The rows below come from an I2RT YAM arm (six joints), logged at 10 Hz.
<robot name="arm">
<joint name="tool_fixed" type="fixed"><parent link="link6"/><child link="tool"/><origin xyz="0 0 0" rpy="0 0 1.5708"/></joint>
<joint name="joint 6" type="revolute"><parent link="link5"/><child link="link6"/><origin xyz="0.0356 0 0.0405" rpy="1.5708 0 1.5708"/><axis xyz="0 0 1"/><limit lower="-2.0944" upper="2.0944"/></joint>
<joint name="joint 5" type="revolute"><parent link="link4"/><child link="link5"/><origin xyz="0.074 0.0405 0.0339" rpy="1.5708 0 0"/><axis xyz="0 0 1"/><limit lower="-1.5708" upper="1.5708"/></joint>
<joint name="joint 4" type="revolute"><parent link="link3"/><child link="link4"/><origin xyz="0.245 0.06 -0.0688"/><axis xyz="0 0 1"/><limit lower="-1.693" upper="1.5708"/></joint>
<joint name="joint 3" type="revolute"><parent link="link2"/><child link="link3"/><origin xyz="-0.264 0 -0.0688" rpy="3.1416 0 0"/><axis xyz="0 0 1"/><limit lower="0" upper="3.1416"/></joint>
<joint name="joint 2" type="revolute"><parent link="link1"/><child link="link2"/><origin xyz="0.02 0.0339 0.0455" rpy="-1.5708 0 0"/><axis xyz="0 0 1"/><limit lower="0" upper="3.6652"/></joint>
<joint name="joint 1" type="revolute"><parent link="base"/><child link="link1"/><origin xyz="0 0 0.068"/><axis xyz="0 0 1"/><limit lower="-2.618" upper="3.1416"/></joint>
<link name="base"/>
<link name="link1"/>
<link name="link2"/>
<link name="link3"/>
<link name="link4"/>
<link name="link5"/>
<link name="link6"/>
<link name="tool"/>
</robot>
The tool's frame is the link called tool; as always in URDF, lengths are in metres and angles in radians.
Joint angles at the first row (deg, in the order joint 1, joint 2, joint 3, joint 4, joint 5, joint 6):
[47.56, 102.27, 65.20, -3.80, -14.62, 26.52]
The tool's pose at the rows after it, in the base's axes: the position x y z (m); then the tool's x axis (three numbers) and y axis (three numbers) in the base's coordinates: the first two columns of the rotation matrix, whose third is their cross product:
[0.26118 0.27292 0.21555 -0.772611 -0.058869 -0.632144 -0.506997 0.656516 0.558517]
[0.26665 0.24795 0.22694 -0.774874 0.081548 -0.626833 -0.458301 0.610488 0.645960]
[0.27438 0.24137 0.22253 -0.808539 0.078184 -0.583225 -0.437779 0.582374 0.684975]
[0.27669 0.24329 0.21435 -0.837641 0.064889 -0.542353 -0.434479 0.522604 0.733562]
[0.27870 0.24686 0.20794 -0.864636 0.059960 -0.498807 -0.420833 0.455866 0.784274]
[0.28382 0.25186 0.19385 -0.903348 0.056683 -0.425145 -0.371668 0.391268 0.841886]
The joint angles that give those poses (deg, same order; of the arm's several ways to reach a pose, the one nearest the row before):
[44.83, 97.78, 60.86, 3.08, -15.30, 31.43]
[41.21, 93.63, 56.36, 10.05, -17.81, 36.91]
[39.23, 94.55, 56.51, 9.89, -22.22, 38.15]
[38.81, 96.24, 55.87, 12.98, -27.07, 40.26]
[38.67, 98.03, 55.39, 17.02, -31.46, 43.49]
[38.43, 101.53, 55.10, 22.19, -35.91, 48.42]

